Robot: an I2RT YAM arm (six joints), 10 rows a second.
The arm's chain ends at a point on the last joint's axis. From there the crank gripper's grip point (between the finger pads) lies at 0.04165 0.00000 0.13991 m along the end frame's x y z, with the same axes.
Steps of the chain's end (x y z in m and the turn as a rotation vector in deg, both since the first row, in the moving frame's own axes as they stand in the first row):
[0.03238, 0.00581, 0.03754, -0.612, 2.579, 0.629]
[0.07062, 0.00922, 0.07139, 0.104, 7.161, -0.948]
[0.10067, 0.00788, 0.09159, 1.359, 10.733, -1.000]
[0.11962, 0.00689, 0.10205, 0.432, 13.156, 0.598]
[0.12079, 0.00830, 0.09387, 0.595, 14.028, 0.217]
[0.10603, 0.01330, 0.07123, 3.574, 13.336, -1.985]
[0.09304, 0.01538, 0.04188, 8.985, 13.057, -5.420]
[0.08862, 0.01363, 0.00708, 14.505, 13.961, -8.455]
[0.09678, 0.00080, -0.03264, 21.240, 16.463, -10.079]
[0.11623, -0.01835, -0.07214, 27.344, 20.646, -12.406]
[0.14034, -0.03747, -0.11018, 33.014, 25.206, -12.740]
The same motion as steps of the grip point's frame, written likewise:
[0.03862, 0.00779, 0.03551, -0.612, 2.579, 0.629]
[0.08773, 0.00814, 0.06511, 0.104, 7.161, -0.948]
[0.12596, 0.00372, 0.08134, 1.359, 10.733, -1.000]
[0.15037, 0.00648, 0.08890, 0.432, 13.156, 0.598]
[0.15346, 0.00713, 0.07960, 0.595, 14.028, 0.217]
[0.13698, 0.00297, 0.05754, 3.574, 13.336, -1.985]
[0.12218, -0.01089, 0.02690, 8.985, 13.057, -5.420]
[0.11764, -0.02815, -0.01213, 14.505, 13.961, -8.455]
[0.12854, -0.05724, -0.06051, 21.240, 16.463, -10.079]
[0.15277, -0.09095, -0.11242, 27.344, 20.646, -12.406]
[0.18280, -0.12047, -0.16438, 33.014, 25.206, -12.740]

